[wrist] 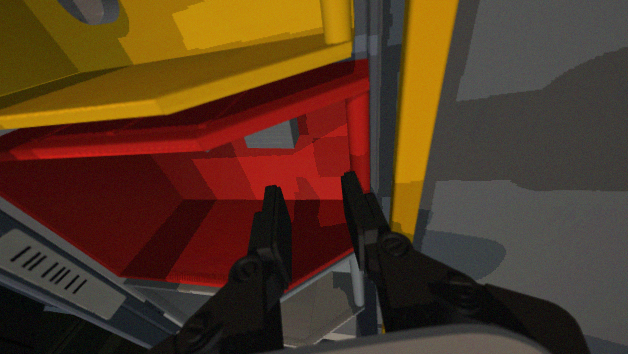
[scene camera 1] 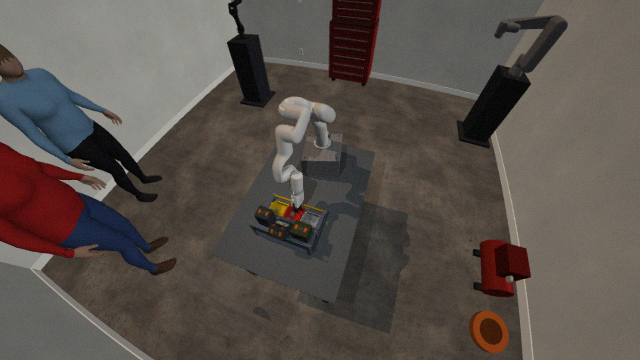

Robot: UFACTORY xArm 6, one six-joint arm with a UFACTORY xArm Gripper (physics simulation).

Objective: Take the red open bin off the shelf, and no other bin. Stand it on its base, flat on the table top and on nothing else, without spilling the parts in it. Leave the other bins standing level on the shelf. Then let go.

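Seen in the pictures: gripper, fingertip midpoint: (wrist: pixel 313 198) (scene camera 1: pixel 297 210); arm's base, link origin: (scene camera 1: pixel 322 143).
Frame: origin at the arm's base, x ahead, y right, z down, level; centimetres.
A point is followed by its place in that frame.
The red open bin (scene camera 1: pixel 300 215) {z 10.0, x 54.6, y -3.7 cm} (wrist: pixel 225 172) {z 17.1, x 58.4, y -0.3 cm} sits on the shelf between a yellow bin (scene camera 1: pixel 278 208) {z 17.2, x 51.6, y 14.4 cm} (wrist: pixel 260 20) {z 17.1, x 52.0, y 8.5 cm} and a light grey bin (scene camera 1: pixel 311 219) {z 17.1, x 52.0, y -9.7 cm} (wrist: pixel 320 310) {z 13.1, x 52.6, y -14.8 cm}. A grey part (wrist: pixel 274 136) {z 15.6, x 52.6, y 3.2 cm} shows inside the red bin in the wrist view. My gripper (scene camera 1: pixel 296 208) {z 13.4, x 50.4, y 0.4 cm} (wrist: pixel 313 198) {z 13.4, x 50.4, y 0.4 cm} is partly open with nothing between its fingers. In the wrist view its fingertips overlap the red bin's interior, the right one close beside the bin's rounded lip. Whether a finger touches the bin, I cannot tell. The fingers and the arm hide part of the bin.
The shelf has a yellow rail (wrist: pixel 422 125) {z 11.5, x 45.7, y 5.3 cm} along the side nearer the robot base. Dark boxes with orange marks (scene camera 1: pixel 263 215) {z -4.2, x 67.2, y 12.3 cm} (scene camera 1: pixel 301 231) {z -1.7, x 68.2, y -10.8 cm} (scene camera 1: pixel 277 230) {z -5.2, x 73.0, y 0.7 cm} stand at its other side. The shelf stands on the grey table (scene camera 1: pixel 280 265) {z 18.0, x 85.8, y -2.3 cm}. Two people stand at the left.
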